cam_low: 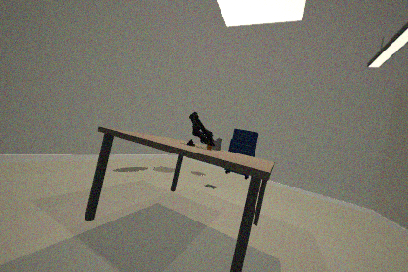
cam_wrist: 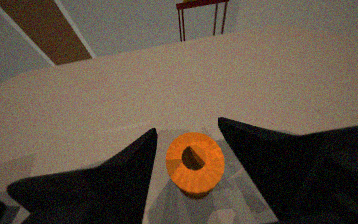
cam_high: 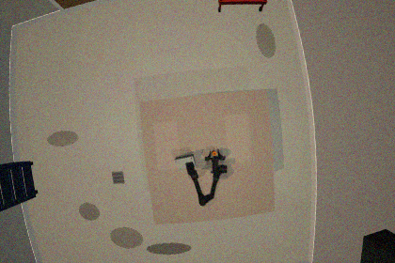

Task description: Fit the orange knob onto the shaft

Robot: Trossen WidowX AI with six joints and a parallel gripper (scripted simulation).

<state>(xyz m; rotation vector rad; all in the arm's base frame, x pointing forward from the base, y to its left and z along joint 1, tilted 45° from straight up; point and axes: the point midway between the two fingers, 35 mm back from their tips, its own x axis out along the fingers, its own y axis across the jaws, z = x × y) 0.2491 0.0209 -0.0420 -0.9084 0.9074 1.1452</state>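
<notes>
Now: gripper tip 10 mm past the orange knob, 40 mm to the left of it and 20 mm above it. Round my gripper tip: pedestal (30 mm ahead, 210 mm to the right, 20 mm below).
</notes>
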